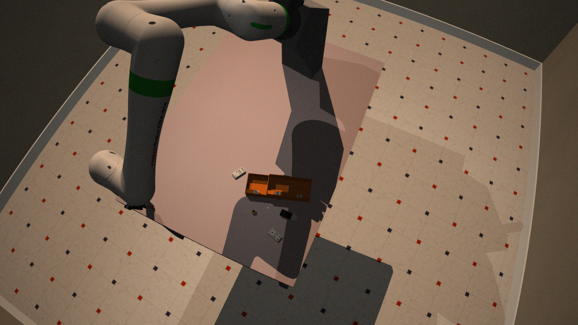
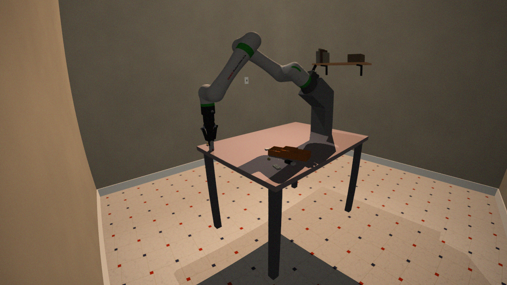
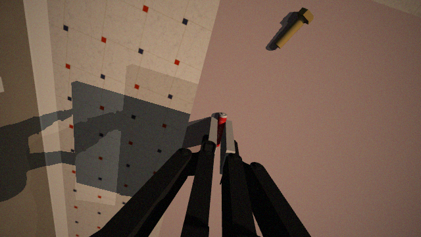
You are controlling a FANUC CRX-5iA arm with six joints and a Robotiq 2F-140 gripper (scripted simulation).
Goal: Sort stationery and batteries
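My hand is 30 cm past the black block, 48 cm to the right of it and 3 cm above it. From my hand the other things lie so: grey domino (21 cm behind, 48 cm to the left, 3 cm below); ring-like part (23 cm behind, 36 cm to the left, 3 cm below); red battery (3 cm below).
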